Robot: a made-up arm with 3 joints. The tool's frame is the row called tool.
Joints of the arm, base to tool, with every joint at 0 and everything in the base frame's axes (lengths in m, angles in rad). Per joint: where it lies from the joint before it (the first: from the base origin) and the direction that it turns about. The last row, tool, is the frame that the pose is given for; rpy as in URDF.
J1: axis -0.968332 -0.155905 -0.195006 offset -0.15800 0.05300 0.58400
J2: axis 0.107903 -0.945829 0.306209 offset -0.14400 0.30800 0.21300
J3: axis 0 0 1 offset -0.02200 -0.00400 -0.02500
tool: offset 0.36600 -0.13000 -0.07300 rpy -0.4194 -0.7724 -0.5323
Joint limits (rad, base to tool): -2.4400..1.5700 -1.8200..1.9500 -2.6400..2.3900
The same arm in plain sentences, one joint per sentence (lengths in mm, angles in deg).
The arm has three revolute joints in a row. What follows holds with every joint at zero, and every direction is one of the base frame's. The first joint lies 158 mm along -x and 53 mm along +y and 584 mm along +z from the base frame's origin and rotates about the direction (-0.968332, -0.155905, -0.195006), from -139.8 to 89.95 deg. The second joint lies 144 mm along -x and 308 mm along +y and 213 mm along +z from the first joint and rotates about the direction (0.107903, -0.945829, 0.306209), from -104.28 to 111.73 deg. The third joint lies 22 mm along -x and 4 mm along -y and 25 mm along -z from the second joint and rotates about +z, from -151.26 to 136.94 deg. The tool frame, which is the frame that the pose is given for, lies 366 mm along +x and 130 mm along -y and 73 mm along -z from the third joint; its axes are the base frame's turned by roll -24.03, pitch -44.26 and yaw -30.5 deg (as in URDF: about the fixed x, then y, then z).
